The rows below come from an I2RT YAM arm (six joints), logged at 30 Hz.
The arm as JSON. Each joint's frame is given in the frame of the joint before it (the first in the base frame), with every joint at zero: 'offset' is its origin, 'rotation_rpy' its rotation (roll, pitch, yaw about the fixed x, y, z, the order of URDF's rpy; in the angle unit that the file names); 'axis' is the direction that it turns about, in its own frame. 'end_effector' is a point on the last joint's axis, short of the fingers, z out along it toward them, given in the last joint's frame.
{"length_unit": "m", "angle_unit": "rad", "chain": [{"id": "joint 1", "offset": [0.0, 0.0, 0.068], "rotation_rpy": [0.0, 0.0, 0.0], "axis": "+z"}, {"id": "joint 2", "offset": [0.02, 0.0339, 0.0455], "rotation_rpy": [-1.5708, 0.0, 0.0], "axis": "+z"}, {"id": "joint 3", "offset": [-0.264, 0.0, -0.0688], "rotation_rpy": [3.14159, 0.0, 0.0], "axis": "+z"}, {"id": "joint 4", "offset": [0.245, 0.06, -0.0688], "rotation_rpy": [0.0, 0.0, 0.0], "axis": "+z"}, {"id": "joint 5", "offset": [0.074, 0.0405, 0.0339], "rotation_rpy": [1.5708, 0.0, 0.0], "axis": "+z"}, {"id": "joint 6", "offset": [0.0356, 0.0, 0.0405], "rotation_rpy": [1.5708, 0.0, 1.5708], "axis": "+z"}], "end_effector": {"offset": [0.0, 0.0, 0.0], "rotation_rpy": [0.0, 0.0, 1.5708]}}
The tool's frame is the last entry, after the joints.
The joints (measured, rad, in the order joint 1, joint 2, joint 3, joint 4, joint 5, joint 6), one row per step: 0.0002, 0.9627, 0.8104, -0.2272, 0.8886, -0.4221; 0.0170, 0.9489, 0.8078, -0.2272, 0.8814, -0.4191; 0.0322, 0.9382, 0.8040, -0.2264, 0.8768, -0.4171; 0.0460, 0.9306, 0.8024, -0.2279, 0.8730, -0.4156; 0.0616, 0.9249, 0.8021, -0.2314, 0.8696, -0.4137; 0.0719, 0.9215, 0.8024, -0.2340, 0.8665, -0.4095; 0.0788, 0.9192, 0.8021, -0.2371, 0.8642, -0.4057; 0.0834, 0.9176, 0.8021, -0.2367, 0.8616, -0.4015; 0.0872, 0.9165, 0.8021, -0.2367, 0.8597, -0.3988; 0.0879, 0.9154, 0.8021, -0.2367, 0.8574, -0.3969; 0.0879, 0.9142, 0.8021, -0.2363, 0.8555, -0.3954; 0.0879, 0.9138, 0.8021, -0.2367, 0.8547, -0.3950; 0.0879, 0.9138, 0.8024, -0.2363, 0.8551, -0.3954; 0.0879, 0.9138, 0.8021, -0.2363, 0.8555, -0.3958; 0.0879, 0.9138, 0.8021, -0.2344, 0.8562, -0.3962; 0.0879, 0.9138, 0.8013, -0.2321, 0.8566, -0.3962; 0.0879, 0.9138, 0.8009, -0.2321, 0.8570, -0.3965; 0.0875, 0.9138, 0.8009, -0.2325, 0.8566, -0.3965; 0.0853, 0.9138, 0.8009, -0.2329, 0.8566, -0.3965
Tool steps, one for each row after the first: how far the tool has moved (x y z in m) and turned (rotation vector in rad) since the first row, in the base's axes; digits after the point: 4 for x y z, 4 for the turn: -0.0022, 0.0036, 0.0016, 0.0045, -0.0135, 0.0228; -0.0040, 0.0068, 0.0024, 0.0076, -0.0226, 0.0419; -0.0052, 0.0097, 0.0031, 0.0101, -0.0282, 0.0589; -0.0062, 0.0129, 0.0036, 0.0128, -0.0314, 0.0772; -0.0068, 0.0150, 0.0041, 0.0167, -0.0355, 0.0894; -0.0072, 0.0164, 0.0041, 0.0200, -0.0372, 0.0976; -0.0074, 0.0174, 0.0044, 0.0238, -0.0422, 0.1037; -0.0076, 0.0182, 0.0046, 0.0263, -0.0452, 0.1086; -0.0077, 0.0184, 0.0048, 0.0284, -0.0476, 0.1110; -0.0079, 0.0184, 0.0050, 0.0301, -0.0503, 0.1125; -0.0080, 0.0184, 0.0050, 0.0306, -0.0506, 0.1131; -0.0080, 0.0184, 0.0052, 0.0303, -0.0510, 0.1129; -0.0080, 0.0184, 0.0051, 0.0299, -0.0504, 0.1126; -0.0080, 0.0184, 0.0053, 0.0294, -0.0520, 0.1121; -0.0079, 0.0184, 0.0052, 0.0293, -0.0535, 0.1117; -0.0079, 0.0184, 0.0051, 0.0290, -0.0529, 0.1114; -0.0079, 0.0183, 0.0050, 0.0291, -0.0525, 0.1114; -0.0079, 0.0179, 0.0050, 0.0290, -0.0521, 0.1092
